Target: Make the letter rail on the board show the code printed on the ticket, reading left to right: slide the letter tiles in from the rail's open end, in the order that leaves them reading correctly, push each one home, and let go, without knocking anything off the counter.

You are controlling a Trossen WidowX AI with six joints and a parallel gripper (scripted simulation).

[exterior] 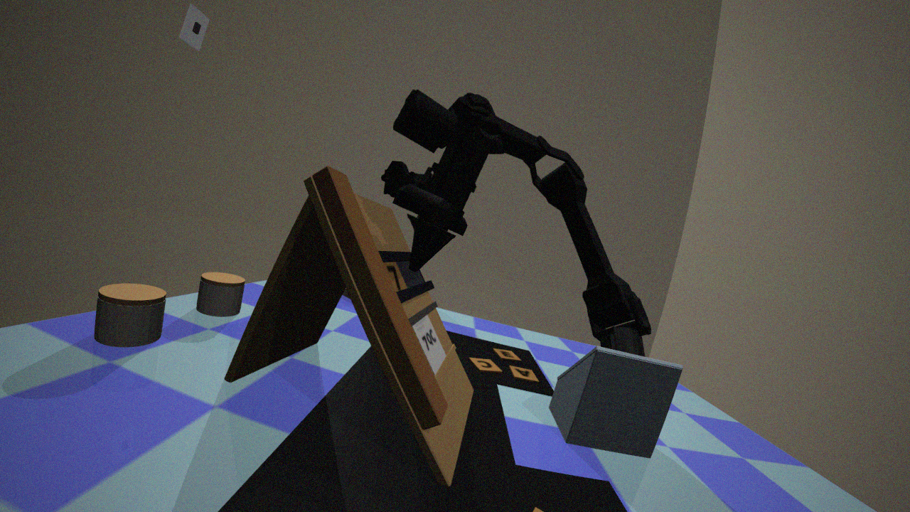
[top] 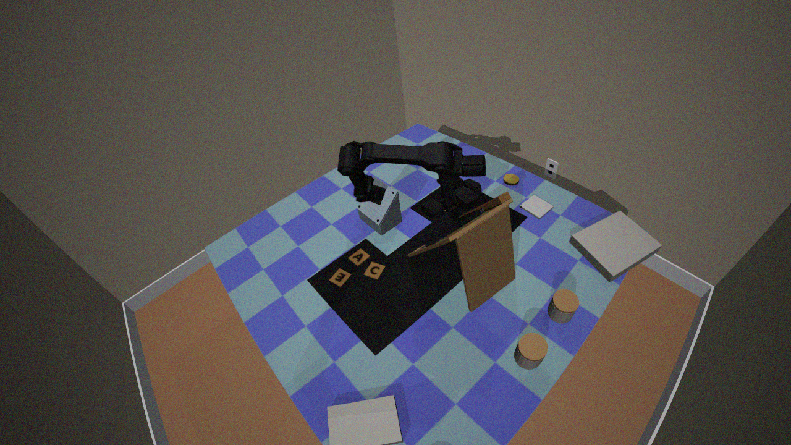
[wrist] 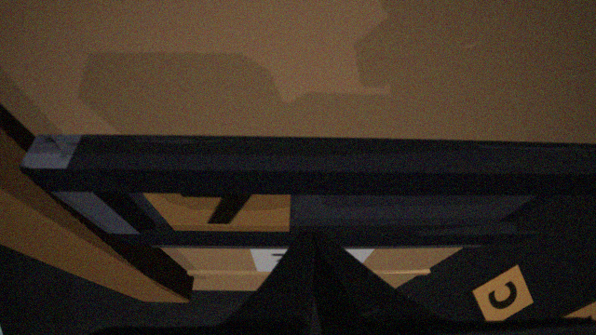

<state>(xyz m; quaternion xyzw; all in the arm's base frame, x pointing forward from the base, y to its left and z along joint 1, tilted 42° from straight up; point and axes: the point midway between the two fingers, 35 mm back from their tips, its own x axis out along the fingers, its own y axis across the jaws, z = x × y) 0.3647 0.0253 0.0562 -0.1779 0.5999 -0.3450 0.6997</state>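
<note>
Right now the q tile is 18 cm behind my gripper tip, 22 cm to the left of it and 19 cm below it. Round my gripper tip: white ticket 5 cm behind, 9 cm below; then black mat 16 cm behind, 1 cm to the right, 19 cm below; then small white plate 13 cm ahead, 42 cm to the left, 19 cm below.
</note>
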